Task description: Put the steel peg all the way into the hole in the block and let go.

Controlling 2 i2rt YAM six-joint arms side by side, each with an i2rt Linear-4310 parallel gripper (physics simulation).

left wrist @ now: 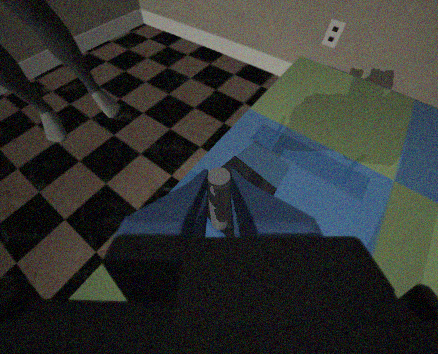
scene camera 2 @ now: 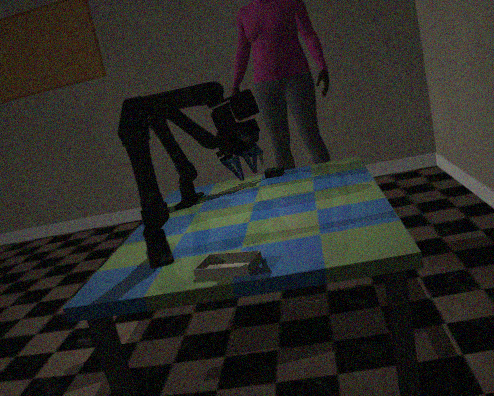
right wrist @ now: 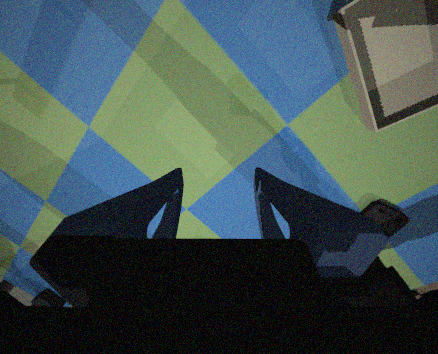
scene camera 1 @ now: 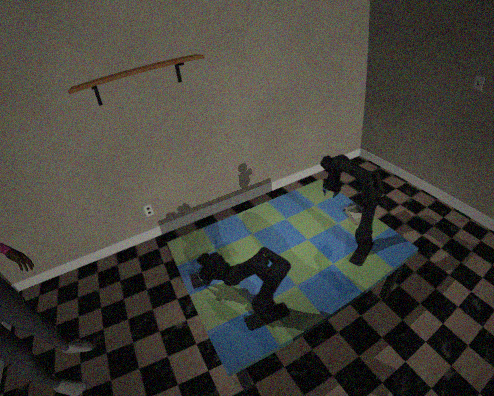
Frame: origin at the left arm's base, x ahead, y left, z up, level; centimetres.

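Where they show: left gripper, fingertip midpoint: (left wrist: 219,177) (scene camera 2: 261,152) (scene camera 1: 196,272); right gripper, fingertip midpoint: (scene camera 2: 249,176) (right wrist: 218,176) (scene camera 1: 328,196); left arm's base, origin of the base link: (scene camera 2: 190,201) (scene camera 1: 267,316); right arm's base, origin of the base link: (scene camera 2: 160,255) (scene camera 1: 362,252).
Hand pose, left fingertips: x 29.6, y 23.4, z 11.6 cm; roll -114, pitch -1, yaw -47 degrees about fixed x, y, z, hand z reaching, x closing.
Observation:
Each offset is from my left fingertips to the centre of the thing. Level surfaces: height alone.
The grey steel peg {dx -0.7, dy -0.8, dz -2.2 cm} (left wrist: 219,202) stands between the fingers of my left gripper (left wrist: 219,177), which is shut on it; the peg's flat end faces the wrist camera. The dark block {dx +3.6, dy +0.8, dz -10.0 cm} (left wrist: 254,176) (scene camera 2: 274,172) lies on the blue part of the table top, beyond the left fingers. Fingers and peg cover much of the block, and its hole does not show. Whether the peg's far end touches the block is hidden. In scene camera 2 the left gripper is hidden behind the right one. My right gripper (right wrist: 218,176) (scene camera 2: 248,175) is open and empty, above the table far from the block.
A shallow beige tray {dx +8.1, dy -102.4, dz -10.3 cm} (scene camera 2: 220,274) (right wrist: 360,87) lies near the right arm's base. The table top {dz -11.6 cm} (scene camera 2: 370,246) has blue and green squares, crossed by shadows. A person in a pink top (scene camera 2: 277,45) stands beyond the table's far edge. A wooden handrail (scene camera 1: 135,71) is on the wall.

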